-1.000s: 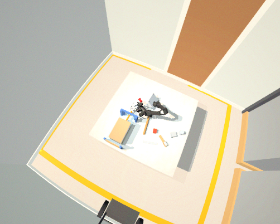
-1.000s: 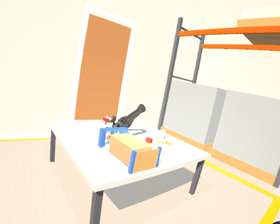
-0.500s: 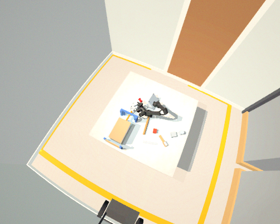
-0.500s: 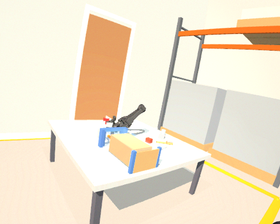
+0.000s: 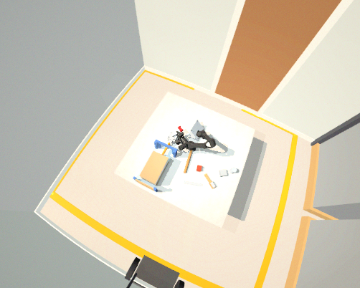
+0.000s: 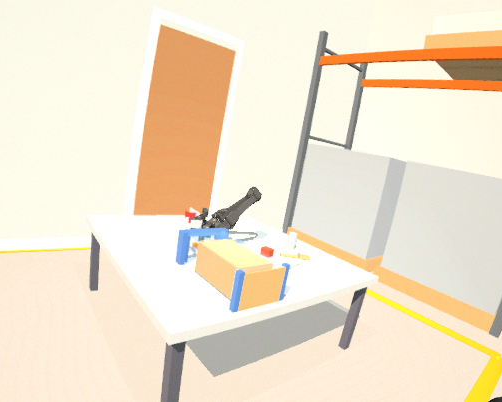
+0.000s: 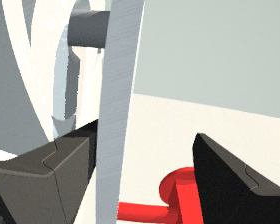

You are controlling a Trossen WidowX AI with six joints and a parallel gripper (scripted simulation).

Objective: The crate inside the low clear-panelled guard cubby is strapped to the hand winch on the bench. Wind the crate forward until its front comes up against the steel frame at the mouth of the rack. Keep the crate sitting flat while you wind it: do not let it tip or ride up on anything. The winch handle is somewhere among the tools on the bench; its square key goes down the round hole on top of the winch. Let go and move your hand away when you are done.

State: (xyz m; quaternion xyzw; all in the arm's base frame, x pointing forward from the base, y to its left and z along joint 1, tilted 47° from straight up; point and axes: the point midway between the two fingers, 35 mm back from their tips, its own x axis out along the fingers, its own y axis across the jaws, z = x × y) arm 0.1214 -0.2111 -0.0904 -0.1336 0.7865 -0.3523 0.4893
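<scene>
Right now my gripper tip is 10 mm to the right of the winch handle, 10 mm past it and 10 mm above it. The rest, counted from my gripper tip: winch (100 mm below, 30 mm to the right, 30 mm ahead); red grip (40 mm to the left, 40 mm behind, 20 mm above); cubby (450 mm ahead, 60 mm to the right, 50 mm below).
</scene>
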